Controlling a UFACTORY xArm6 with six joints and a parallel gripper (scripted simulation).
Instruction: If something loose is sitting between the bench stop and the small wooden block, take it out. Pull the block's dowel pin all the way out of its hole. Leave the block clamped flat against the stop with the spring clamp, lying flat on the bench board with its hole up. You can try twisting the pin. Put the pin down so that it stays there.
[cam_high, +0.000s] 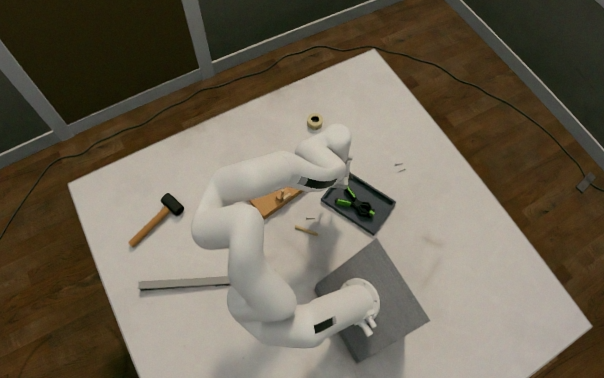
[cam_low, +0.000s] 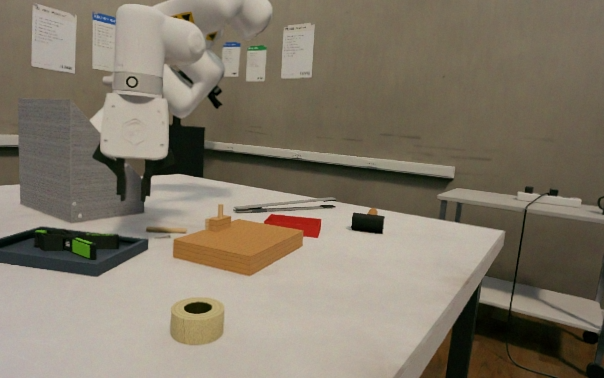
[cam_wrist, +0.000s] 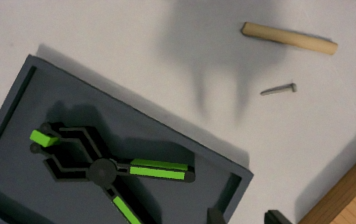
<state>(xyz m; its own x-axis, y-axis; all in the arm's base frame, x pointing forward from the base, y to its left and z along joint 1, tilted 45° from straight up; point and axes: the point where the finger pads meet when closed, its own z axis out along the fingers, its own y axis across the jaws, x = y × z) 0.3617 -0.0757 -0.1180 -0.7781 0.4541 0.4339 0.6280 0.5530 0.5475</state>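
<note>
Right now my hand is 70 mm past the dark tray, 80 mm to the left of it and 100 mm above it. Round my hand: dowel pin (70 mm ahead, 140 mm to the left, 50 mm below); loose dowel (70 mm behind, 130 mm to the left, 110 mm below); small wooden block (70 mm ahead, 140 mm to the left, 70 mm below).
</note>
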